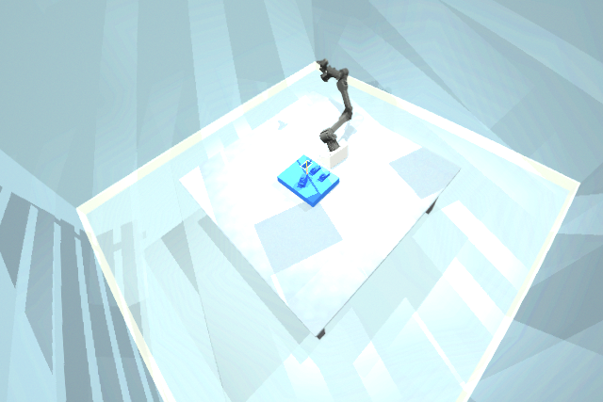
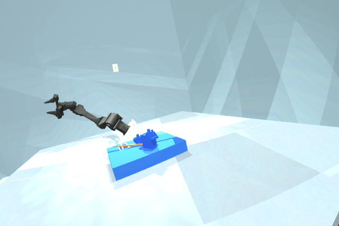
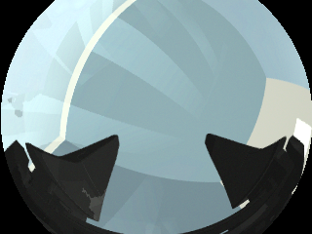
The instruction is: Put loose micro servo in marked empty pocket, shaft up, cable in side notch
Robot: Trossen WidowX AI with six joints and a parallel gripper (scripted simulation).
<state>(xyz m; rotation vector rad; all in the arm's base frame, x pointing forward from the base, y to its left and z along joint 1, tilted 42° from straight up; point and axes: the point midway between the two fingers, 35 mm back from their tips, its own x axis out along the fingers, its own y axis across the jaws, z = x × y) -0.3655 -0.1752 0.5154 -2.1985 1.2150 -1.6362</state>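
Right now the blue deck is 690 mm ahead of my gripper tip, 530 mm to the left of it and 290 mm below it.
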